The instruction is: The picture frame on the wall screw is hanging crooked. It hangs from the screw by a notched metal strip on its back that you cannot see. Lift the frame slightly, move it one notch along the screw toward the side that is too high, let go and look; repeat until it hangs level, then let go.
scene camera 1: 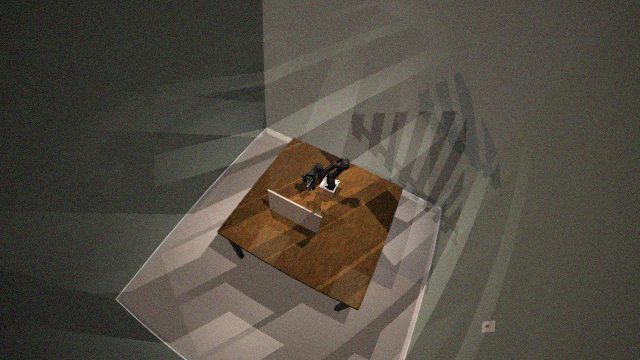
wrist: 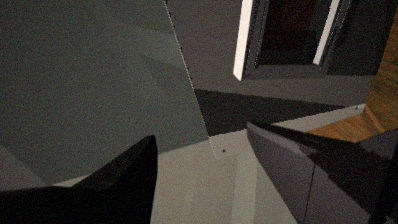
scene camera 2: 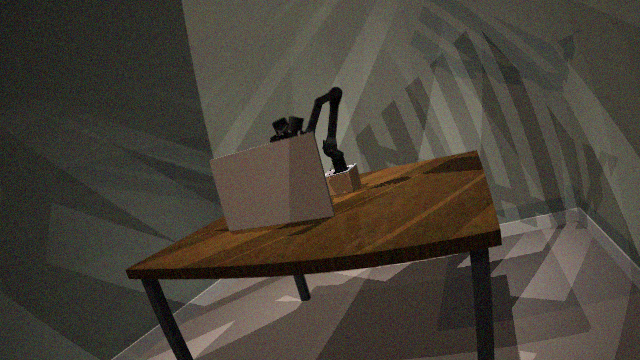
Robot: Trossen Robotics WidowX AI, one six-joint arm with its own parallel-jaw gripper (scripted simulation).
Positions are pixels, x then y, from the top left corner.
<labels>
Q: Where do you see a wall panel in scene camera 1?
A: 302, 216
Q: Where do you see a wall panel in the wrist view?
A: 207, 43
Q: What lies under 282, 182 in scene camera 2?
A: A wall panel.
</labels>
